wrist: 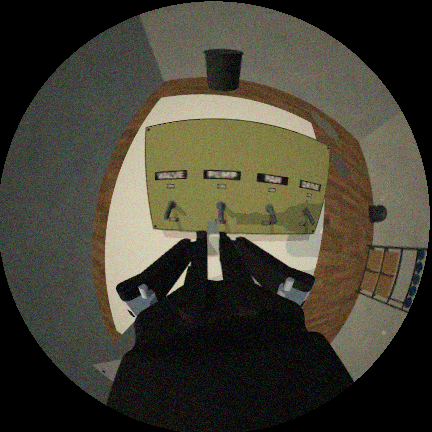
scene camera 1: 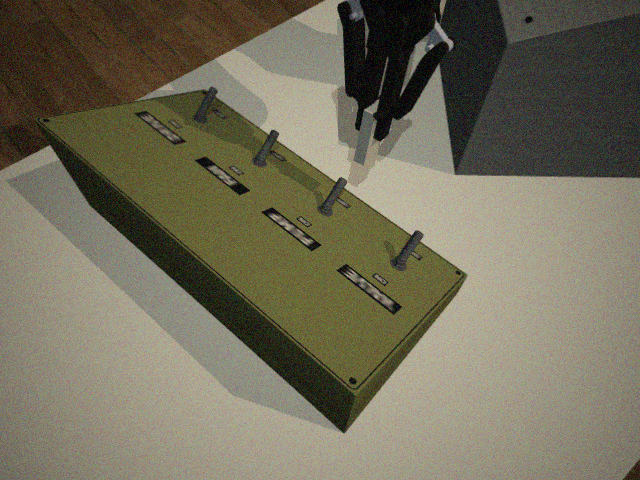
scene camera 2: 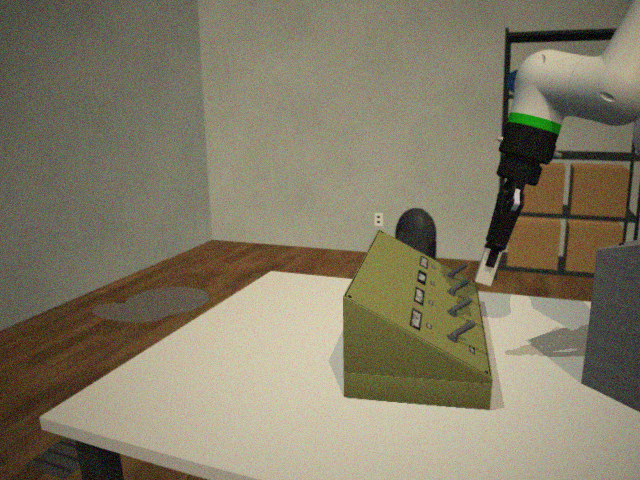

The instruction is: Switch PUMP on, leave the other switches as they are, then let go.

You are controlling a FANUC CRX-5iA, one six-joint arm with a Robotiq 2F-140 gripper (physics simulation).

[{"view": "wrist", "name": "my gripper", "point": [211, 229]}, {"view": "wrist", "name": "olive sloped switch box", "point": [196, 164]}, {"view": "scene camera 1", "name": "my gripper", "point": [365, 158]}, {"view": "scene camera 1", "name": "olive sloped switch box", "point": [318, 293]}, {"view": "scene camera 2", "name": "my gripper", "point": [482, 282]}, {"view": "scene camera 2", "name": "olive sloped switch box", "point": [398, 346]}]
